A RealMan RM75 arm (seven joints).
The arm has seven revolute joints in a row. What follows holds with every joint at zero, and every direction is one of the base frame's.
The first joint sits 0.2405 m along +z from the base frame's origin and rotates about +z.
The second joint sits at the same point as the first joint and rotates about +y.
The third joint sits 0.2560 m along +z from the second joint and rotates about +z.
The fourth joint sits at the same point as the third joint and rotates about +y.
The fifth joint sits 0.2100 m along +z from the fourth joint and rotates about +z.
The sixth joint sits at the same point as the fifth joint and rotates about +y.
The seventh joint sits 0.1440 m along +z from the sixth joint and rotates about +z.
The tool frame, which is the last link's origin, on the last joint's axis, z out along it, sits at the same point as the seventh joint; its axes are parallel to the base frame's.
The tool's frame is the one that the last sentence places.
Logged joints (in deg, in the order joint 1, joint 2, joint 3, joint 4, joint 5, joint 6, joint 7), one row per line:
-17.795 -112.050 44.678 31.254 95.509 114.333 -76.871
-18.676 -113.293 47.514 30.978 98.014 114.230 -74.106
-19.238 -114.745 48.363 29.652 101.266 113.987 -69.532
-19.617 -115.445 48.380 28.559 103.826 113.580 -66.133
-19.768 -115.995 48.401 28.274 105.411 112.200 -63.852
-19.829 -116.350 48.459 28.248 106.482 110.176 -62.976
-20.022 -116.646 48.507 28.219 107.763 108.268 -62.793
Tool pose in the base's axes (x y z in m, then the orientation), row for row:
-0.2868 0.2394 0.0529 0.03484 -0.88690 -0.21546 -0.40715
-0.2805 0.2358 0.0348 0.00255 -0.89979 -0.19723 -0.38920
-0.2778 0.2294 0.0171 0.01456 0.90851 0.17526 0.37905
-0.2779 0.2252 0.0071 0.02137 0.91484 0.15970 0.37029
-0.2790 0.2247 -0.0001 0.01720 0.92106 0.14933 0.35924
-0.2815 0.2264 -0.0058 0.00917 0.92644 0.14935 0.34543
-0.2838 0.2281 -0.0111 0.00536 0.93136 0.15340 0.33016
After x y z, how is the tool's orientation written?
As a quaternion, w x y z.
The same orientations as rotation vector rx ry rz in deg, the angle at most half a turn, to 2 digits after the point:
-156.20 -37.95 -71.70
-161.70 -35.44 -69.94
162.03 31.26 67.60
162.47 28.36 65.76
164.00 26.59 63.96
165.79 26.73 61.82
167.08 27.52 59.23

